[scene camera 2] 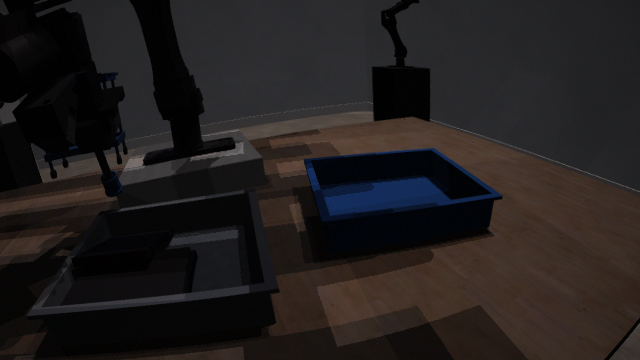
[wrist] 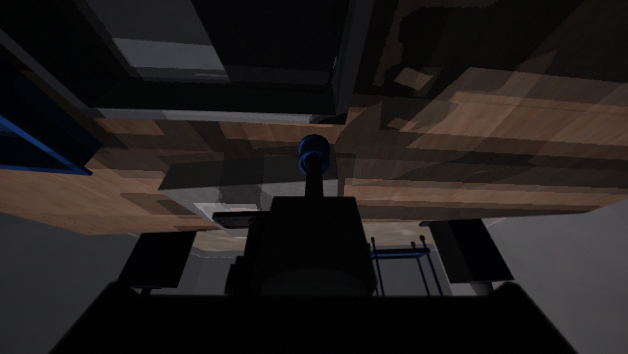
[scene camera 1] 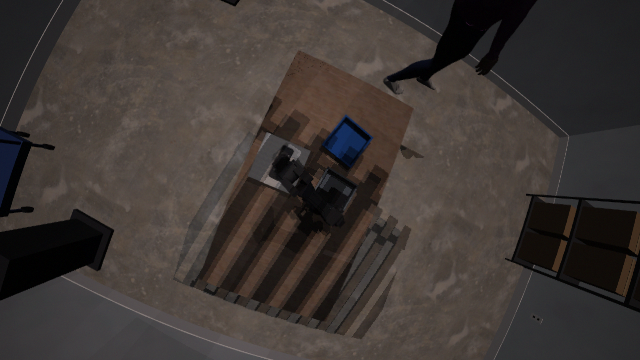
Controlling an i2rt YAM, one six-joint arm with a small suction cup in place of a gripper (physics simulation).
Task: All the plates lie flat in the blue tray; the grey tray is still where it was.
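Pixels of known places: hand at its tool point: (scene camera 2: pixel 114 190) (wrist: pixel 314 149); arm's base at its link origin: (scene camera 2: pixel 189 152) (wrist: pixel 266 217).
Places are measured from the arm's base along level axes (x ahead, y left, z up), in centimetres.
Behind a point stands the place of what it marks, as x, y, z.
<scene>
Dark plates lie in the grey tray (scene camera 1: pixel 343 178) @(37.6, 8.2, -1.3) (scene camera 2: pixel 175 315) @(46.4, -1.3, -2.5) (wrist: pixel 225 118) @(24.8, -2.5, -0.2): a lower plate (scene camera 2: pixel 135 277) @(40.1, -5.9, -1.7) is flat on the tray floor, and an upper plate (scene camera 2: pixel 120 252) @(38.1, -7.3, 0.4) overlaps it, seemingly slightly tilted. Deep shadow hides their exact number. The grey tray sits level on the table. The blue tray (scene camera 1: pixel 345 137) @(28.2, 32.8, -4.9) (scene camera 2: pixel 390 192) @(26.3, 31.9, -4.9) (wrist: pixel 45 145) @(22.3, 19.2, -0.3) stands beside it, and no plate shows on its floor. My suction cup (scene camera 2: pixel 111 185) (wrist: pixel 314 147) is open and holds nothing. It hangs just outside the grey tray's rim on the arm-base side, above the table. The arm hides it in scene camera 1.
The pale base block (scene camera 1: pixel 265 160) @(-8.8, -2.8, -0.1) (scene camera 2: pixel 200 175) @(13.0, 2.3, -1.1) of my arm stands behind the grey tray. The wooden table (scene camera 1: pixel 350 95) @(19.2, 60.3, -5.3) (scene camera 2: pixel 540 250) @(51.1, 40.9, -5.2) carries striped shadows. A person (scene camera 1: pixel 450 45) stands beyond the table's far edge. A shelf rack with boxes (scene camera 1: pixel 590 245) is off to the right.
</scene>
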